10 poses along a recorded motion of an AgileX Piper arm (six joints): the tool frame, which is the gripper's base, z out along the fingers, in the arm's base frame.
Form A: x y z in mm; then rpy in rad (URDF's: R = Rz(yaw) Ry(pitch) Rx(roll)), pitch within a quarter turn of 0, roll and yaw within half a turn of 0.
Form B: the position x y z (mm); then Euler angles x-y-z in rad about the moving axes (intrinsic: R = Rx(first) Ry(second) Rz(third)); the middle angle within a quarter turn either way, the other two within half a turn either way. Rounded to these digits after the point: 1 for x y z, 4 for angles.
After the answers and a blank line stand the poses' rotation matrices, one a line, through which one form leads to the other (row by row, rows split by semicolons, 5 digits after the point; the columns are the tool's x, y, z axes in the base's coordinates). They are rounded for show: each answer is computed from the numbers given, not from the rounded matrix.
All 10 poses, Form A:
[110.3, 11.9, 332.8, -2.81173, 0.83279, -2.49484]
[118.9, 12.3, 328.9, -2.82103, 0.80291, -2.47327]
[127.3, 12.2, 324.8, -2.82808, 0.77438, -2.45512]
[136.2, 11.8, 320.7, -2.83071, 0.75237, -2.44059]
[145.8, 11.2, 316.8, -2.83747, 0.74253, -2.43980]
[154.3, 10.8, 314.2, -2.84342, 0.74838, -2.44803]
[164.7, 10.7, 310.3, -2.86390, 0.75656, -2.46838]
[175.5, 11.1, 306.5, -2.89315, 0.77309, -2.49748]
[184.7, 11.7, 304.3, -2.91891, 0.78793, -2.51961]
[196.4, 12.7, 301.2, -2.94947, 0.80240, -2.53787]
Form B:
[110.3, 11.9, 332.8, -2.8905, 0.8538, 2.5271]
[118.9, 12.3, 328.9, -2.8810, 0.8199, 2.4966]
[127.3, 12.2, 324.8, -2.8786, 0.7895, 2.4738]
[136.2, 11.8, 320.7, -2.8803, 0.7677, 2.4582]
[145.8, 11.2, 316.8, -2.8805, 0.7560, 2.4548]
[154.3, 10.8, 314.2, -2.8768, 0.7587, 2.4598]
[164.7, 10.7, 310.3, -2.8667, 0.7574, 2.4694]
[175.5, 11.1, 306.5, -2.8479, 0.7600, 2.4810]
[184.7, 11.7, 304.3, -2.8276, 0.7623, 2.4858]
[196.4, 12.7, 301.2, -2.7988, 0.7607, 2.4814]

-0.53694 -0.37887 0.75376; -0.40544 0.89942 0.16328; -0.73981 -0.21793 -0.63654
-0.54518 -0.41019 0.73111; -0.43043 0.88535 0.17576; -0.71938 -0.21887 -0.65923
-0.55293 -0.43611 0.70998; -0.45308 0.87247 0.18306; -0.69927 -0.22046 -0.68001
-0.55792 -0.45432 0.69450; -0.47088 0.86239 0.18587; -0.68337 -0.22333 -0.69507
-0.56265 -0.46133 0.68600; -0.47564 0.85936 0.18779; -0.67615 -0.22063 -0.70295
-0.56350 -0.45736 0.68797; -0.46846 0.86283 0.18990; -0.68045 -0.21528 -0.70046
-0.56854 -0.45250 0.68703; -0.45341 0.86920 0.19726; -0.68642 -0.19935 -0.69934
-0.57234 -0.44474 0.68894; -0.42980 0.87820 0.20985; -0.69835 -0.17600 -0.69378
-0.57323 -0.44102 0.69059; -0.41095 0.88388 0.22335; -0.70889 -0.15577 -0.68790
-0.57213 -0.44424 0.68943; -0.39455 0.88602 0.24350; -0.71903 -0.13270 -0.68220

